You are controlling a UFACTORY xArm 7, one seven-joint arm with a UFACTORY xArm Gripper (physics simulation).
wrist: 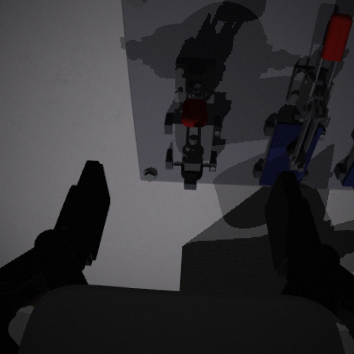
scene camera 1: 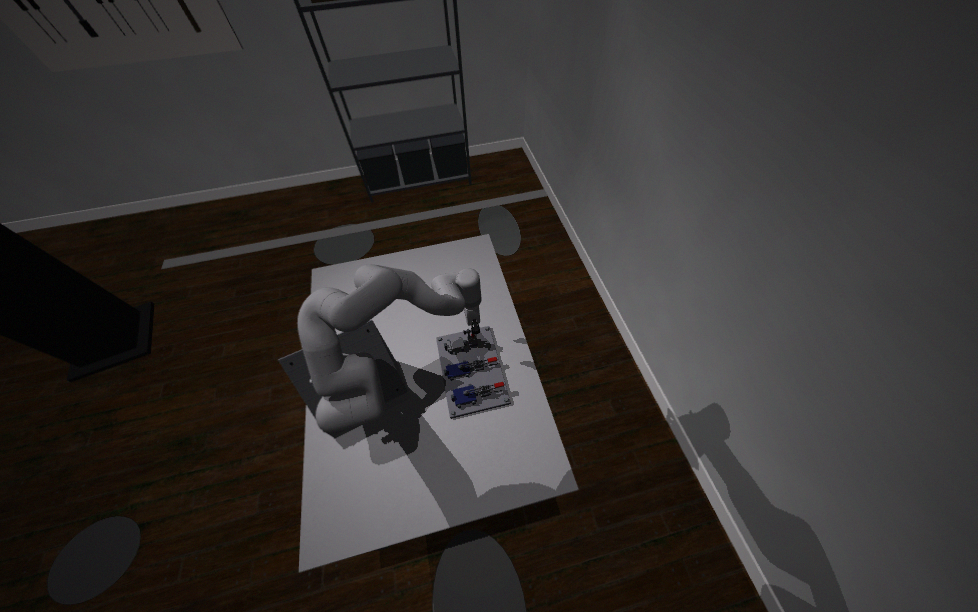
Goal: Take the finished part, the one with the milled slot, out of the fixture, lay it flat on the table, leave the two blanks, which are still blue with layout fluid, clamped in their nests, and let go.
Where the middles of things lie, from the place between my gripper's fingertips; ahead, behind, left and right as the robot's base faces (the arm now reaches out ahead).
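The finished part point(wrist: 178, 129) sits 140 mm below my hand, and it is also 90 mm behind my hand and 20 mm to the left of it.
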